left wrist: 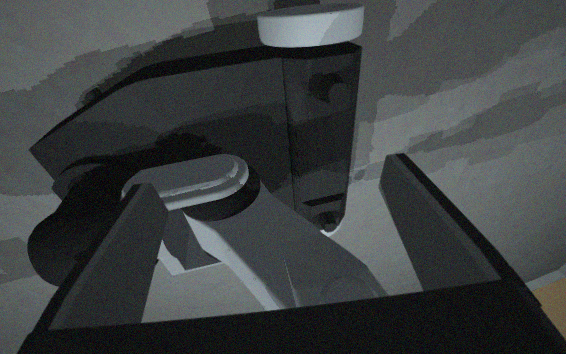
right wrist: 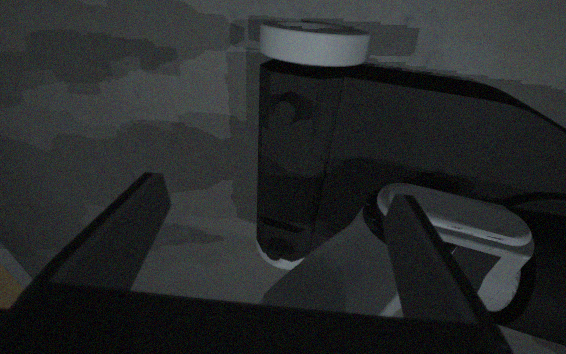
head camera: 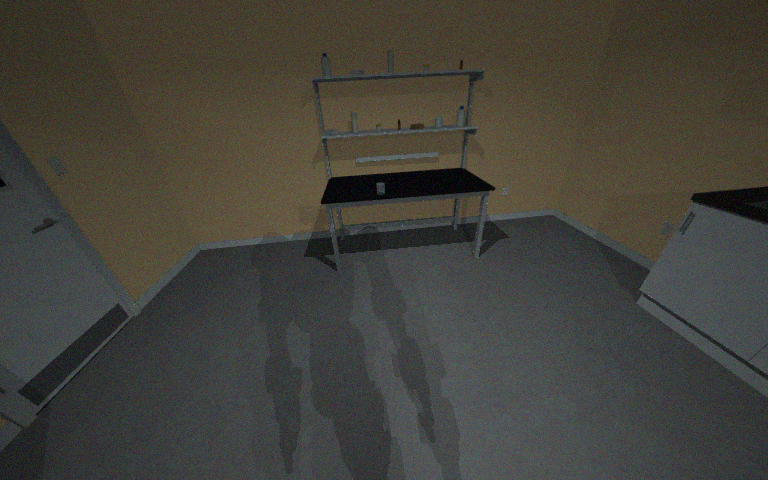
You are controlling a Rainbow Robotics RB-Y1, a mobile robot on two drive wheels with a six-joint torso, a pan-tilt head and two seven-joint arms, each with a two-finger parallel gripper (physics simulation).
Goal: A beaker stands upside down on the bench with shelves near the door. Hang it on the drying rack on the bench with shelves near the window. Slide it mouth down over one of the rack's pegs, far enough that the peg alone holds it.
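Frame: origin at the robot's base, x back, y right, z up, level; centimetres.
Seen in the pictures: left gripper, fingertip midpoint: point(left wrist: 270, 184); right gripper, fingertip midpoint: point(right wrist: 276, 199).
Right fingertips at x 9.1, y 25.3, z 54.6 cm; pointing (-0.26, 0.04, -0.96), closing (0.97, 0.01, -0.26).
A point is followed by its place in that frame.
A small pale beaker point(head camera: 380, 188) {y -2.1, x -189.3, z 82.0 cm} stands on the black top of the bench with shelves point(head camera: 430, 182) {y 46.4, x -217.5, z 76.2 cm}, left of the bench's middle and near its front edge. At this distance I cannot tell its mouth from its base. My left gripper point(left wrist: 270, 184) {y -25.8, x 15.8, z 53.6 cm} is open, with nothing between its fingertips. My right gripper point(right wrist: 276, 199) {y 25.3, x 9.1, z 54.6 cm} is open and empty too. Both hang beside the robot's own body, far from the bench, and neither shows in the head view. The drying rack does not show in these views.
Two shelves above the bench, an upper shelf point(head camera: 396, 75) {y 16.5, x -231.9, z 165.7 cm} and a lower shelf point(head camera: 390, 133) {y 9.7, x -231.1, z 120.7 cm}, hold bottles and small vessels. A door point(head camera: 50, 271) {y -214.4, x -110.8, z 65.5 cm} is at the left. A white base cabinet point(head camera: 713, 271) {y 191.9, x -94.4, z 52.2 cm} with a dark top stands at the right. Grey floor point(head camera: 509, 339) {y 82.2, x -95.5, z 0.0 cm} lies between me and the bench.
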